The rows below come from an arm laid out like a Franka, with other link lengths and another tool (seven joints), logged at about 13 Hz.
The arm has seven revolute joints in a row. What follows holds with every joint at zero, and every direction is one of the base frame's.
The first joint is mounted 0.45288 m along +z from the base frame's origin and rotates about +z.
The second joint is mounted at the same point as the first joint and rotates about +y.
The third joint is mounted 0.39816 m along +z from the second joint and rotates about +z.
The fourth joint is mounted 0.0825 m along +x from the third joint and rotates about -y.
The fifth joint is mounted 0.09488 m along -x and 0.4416 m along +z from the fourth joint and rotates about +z.
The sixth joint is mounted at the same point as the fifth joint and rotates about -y.
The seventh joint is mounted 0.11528 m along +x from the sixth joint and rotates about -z.
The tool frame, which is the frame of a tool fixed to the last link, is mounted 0.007 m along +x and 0.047 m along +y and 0.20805 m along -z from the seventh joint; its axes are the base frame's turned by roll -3.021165, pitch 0 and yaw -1.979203 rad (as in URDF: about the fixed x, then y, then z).
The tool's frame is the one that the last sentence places.
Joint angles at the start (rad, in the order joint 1, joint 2, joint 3, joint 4, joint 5, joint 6, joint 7):
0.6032 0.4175 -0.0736 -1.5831 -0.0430 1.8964 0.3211
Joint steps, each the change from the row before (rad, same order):
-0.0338 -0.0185 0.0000 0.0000 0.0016 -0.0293 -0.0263
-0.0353 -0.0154 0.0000 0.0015 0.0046 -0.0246 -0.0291
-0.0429 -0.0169 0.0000 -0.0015 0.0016 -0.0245 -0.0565
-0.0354 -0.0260 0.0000 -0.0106 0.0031 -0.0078 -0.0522
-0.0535 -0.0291 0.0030 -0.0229 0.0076 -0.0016 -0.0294
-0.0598 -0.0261 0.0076 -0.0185 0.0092 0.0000 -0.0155
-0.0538 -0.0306 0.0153 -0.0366 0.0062 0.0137 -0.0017
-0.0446 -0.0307 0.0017 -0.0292 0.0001 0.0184 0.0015
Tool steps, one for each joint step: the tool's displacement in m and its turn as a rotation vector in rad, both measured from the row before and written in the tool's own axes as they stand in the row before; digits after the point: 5 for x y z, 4 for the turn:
0.02555 -0.01239 -0.00733 -0.0140 0.0049 0.0083
0.02515 -0.01283 -0.00639 -0.0138 0.0000 0.0082
0.03120 -0.01365 -0.00529 -0.0142 -0.0009 -0.0128
0.02703 -0.00904 -0.00993 -0.0006 -0.0125 -0.0141
0.03675 -0.01209 -0.00502 -0.0070 -0.0122 0.0247
0.03658 -0.01366 -0.00558 -0.0049 -0.0142 0.0410
0.02899 -0.00653 -0.00145 -0.0023 -0.0123 0.0401
0.03058 -0.01095 -0.00567 0.0135 -0.0092 0.0459

